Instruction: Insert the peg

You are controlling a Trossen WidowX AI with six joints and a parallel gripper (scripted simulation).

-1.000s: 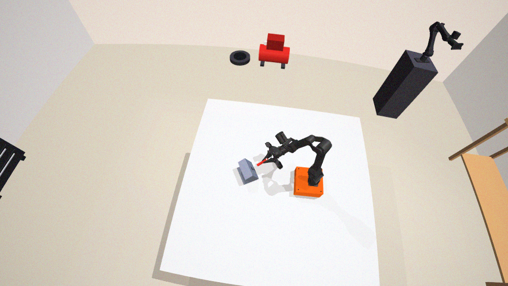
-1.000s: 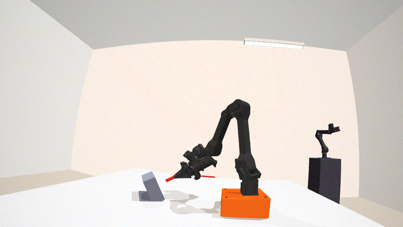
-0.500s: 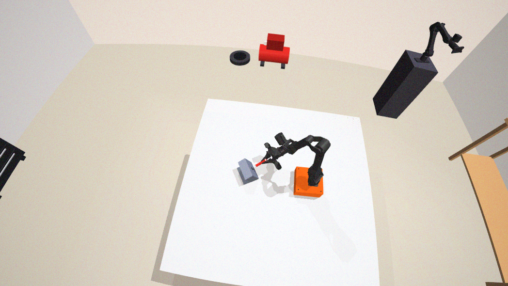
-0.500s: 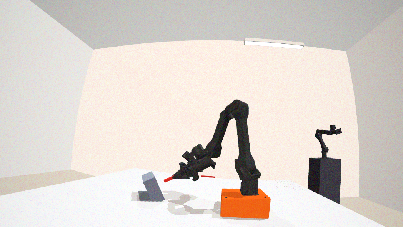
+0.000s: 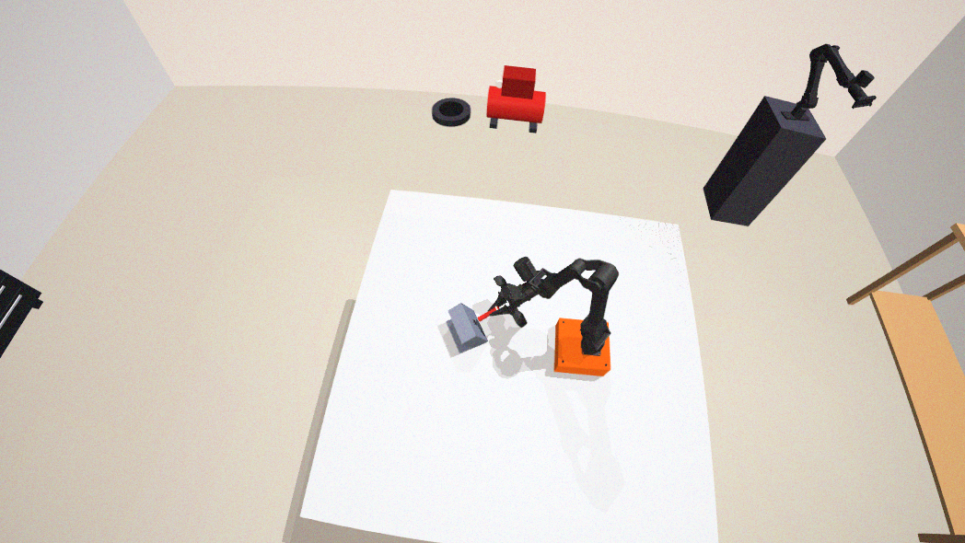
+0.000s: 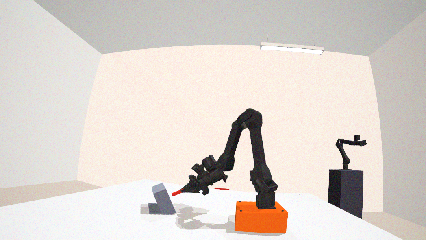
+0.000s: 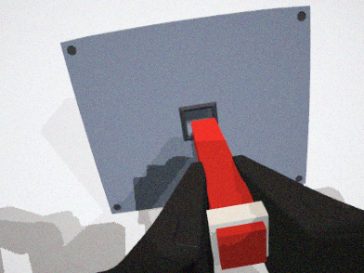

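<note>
My gripper tip is 6 cm short of the panel, 4 cm to the right of it and 4 cm above it. The rest, counted from my gripper tip: peg (1 cm behind, 1 cm to the right, 1 cm above).
</note>
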